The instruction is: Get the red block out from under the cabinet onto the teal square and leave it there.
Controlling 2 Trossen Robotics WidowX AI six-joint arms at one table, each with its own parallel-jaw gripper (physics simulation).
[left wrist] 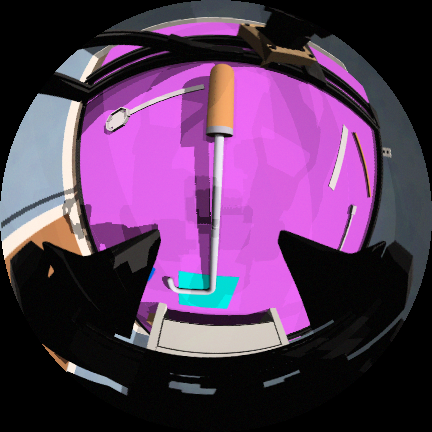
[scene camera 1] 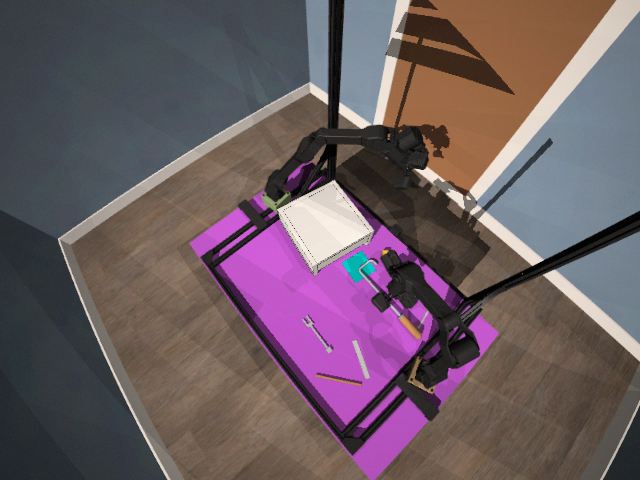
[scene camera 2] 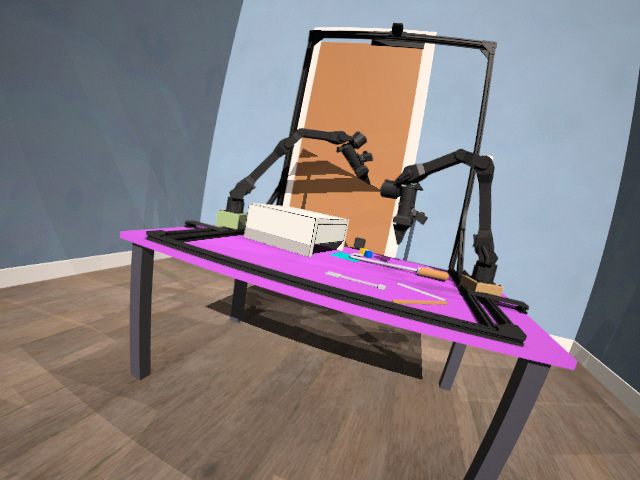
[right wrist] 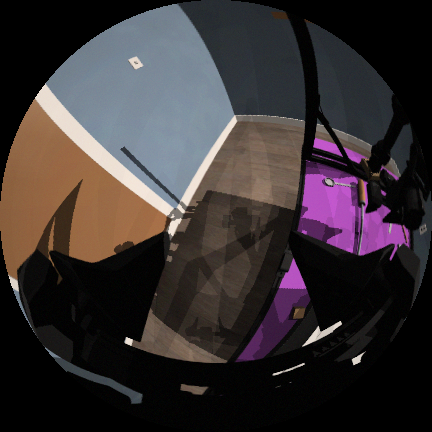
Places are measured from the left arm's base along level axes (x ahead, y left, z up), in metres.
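Where they show: left gripper, fingertip midpoint: (left wrist: 220,236) (scene camera 1: 390,295) (scene camera 2: 399,243) (right wrist: 374,216); right gripper, fingertip midpoint: (scene camera 1: 422,176) (scene camera 2: 367,181) (right wrist: 231,237); left arm's base, origin of the base link: (scene camera 1: 425,374) (scene camera 2: 482,280) (right wrist: 372,166); right arm's base, origin of the base link: (scene camera 1: 275,194) (scene camera 2: 233,212).
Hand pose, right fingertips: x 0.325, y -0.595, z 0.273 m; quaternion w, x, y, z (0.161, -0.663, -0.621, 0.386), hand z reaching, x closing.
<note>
Each offset is from my right fingertips to the top centre of the thing. "spot": to the spot under its first point.
The red block does not show in any view; the low space under the white cabinet {dx +0.285, dy +0.239, dz -0.189 m} (scene camera 1: 325,222) (scene camera 2: 281,222) (left wrist: 220,340) is mostly hidden or dark. The teal square {spot: dx +0.106, dy +0.314, dz -0.324 m} (scene camera 1: 352,264) (scene camera 2: 341,255) (left wrist: 226,295) lies in front of the cabinet's open side. A hooked rod with an orange handle {spot: dx -0.215, dy +0.457, dz -0.292 m} (scene camera 1: 410,327) (scene camera 2: 433,273) (left wrist: 220,100) lies on the table, its bent end across the teal square. My left gripper (scene camera 2: 400,238) (left wrist: 220,236) is open and empty, above the rod's shaft. My right gripper (scene camera 2: 368,180) (right wrist: 231,237) is open and empty, high up beyond the cabinet.
A yellow block {dx -0.003, dy +0.206, dz -0.299 m} (scene camera 1: 385,252) (scene camera 2: 362,250) and a blue block {dx -0.020, dy +0.233, dz -0.299 m} (scene camera 2: 368,254) stand beside the teal square. A wrench {dx +0.100, dy +0.649, dz -0.316 m} (scene camera 1: 316,333), a pale bar {dx -0.094, dy +0.651, dz -0.323 m} (scene camera 1: 360,359) and a brown bar {dx -0.051, dy +0.760, dz -0.317 m} (scene camera 1: 338,379) lie farther forward. A ring-ended tool {spot: dx -0.270, dy +0.304, dz -0.322 m} (left wrist: 117,119) lies near the orange handle. Black rails edge the table.
</note>
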